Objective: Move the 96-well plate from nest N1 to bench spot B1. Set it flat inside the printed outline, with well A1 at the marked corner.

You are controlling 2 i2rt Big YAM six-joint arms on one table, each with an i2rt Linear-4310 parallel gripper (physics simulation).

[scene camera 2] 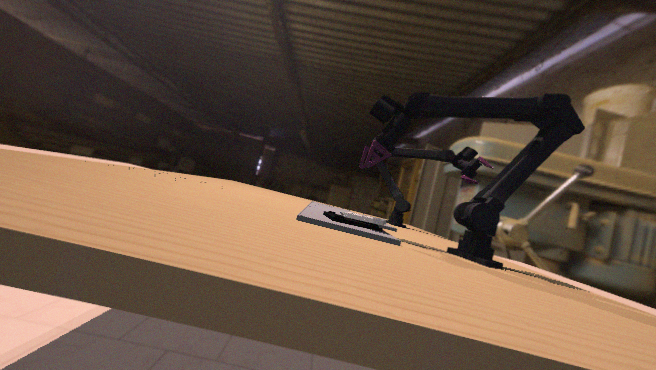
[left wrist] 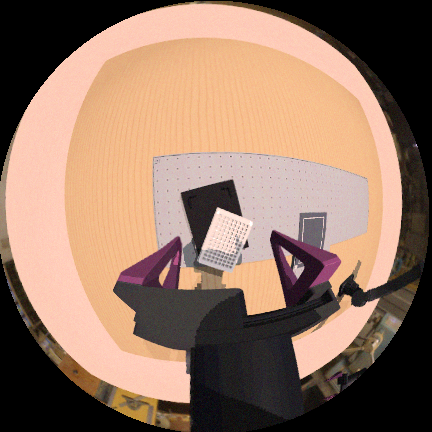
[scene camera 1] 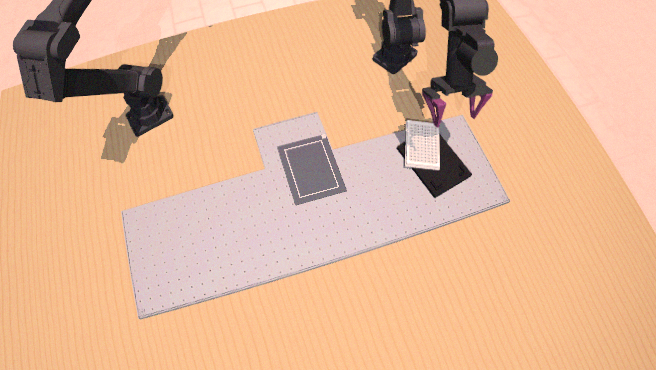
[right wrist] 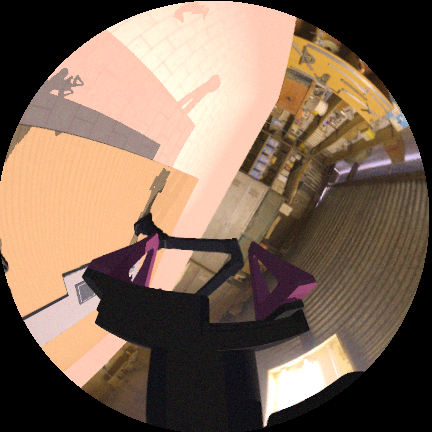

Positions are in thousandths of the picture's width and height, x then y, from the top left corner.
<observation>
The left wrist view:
my left gripper: 524, 552
white well plate: 524, 545
B1 outline: 721, 534
black N1 pad: 483, 457
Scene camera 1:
my left gripper: 693, 331
white well plate: 644, 377
black N1 pad: 684, 474
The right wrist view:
my right gripper: 473, 561
</observation>
